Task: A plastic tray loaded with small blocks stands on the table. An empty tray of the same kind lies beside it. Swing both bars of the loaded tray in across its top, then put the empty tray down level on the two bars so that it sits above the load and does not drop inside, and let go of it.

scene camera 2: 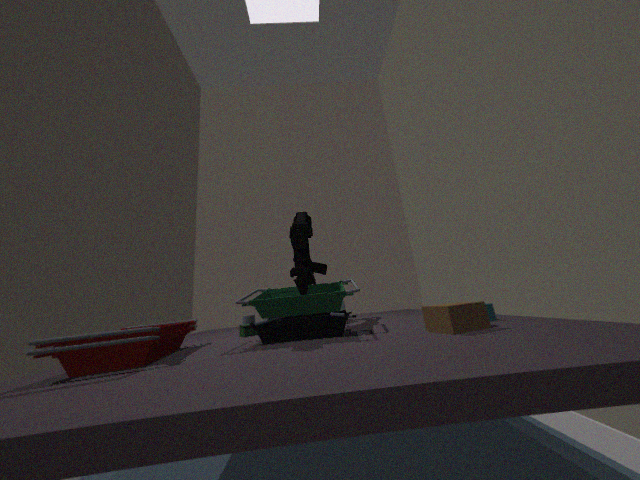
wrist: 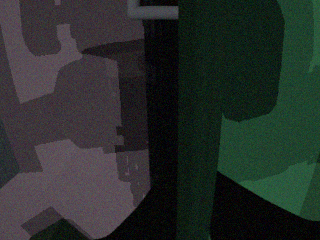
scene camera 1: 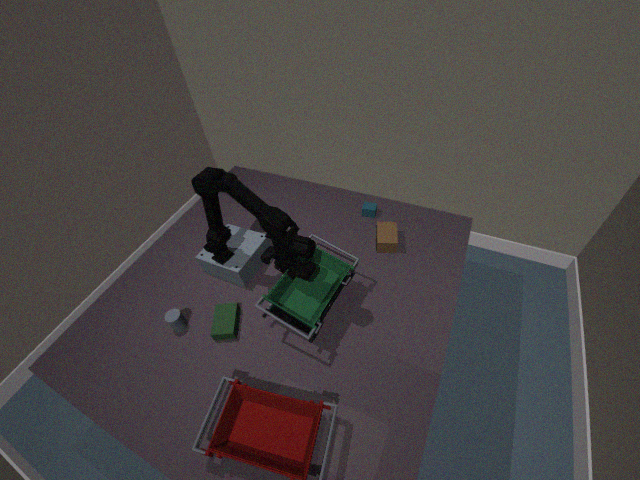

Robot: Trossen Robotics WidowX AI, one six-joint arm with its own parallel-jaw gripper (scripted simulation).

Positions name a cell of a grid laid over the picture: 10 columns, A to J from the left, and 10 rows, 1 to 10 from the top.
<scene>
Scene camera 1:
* my gripper: E6
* green tray: E7
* green block: D7
</scene>
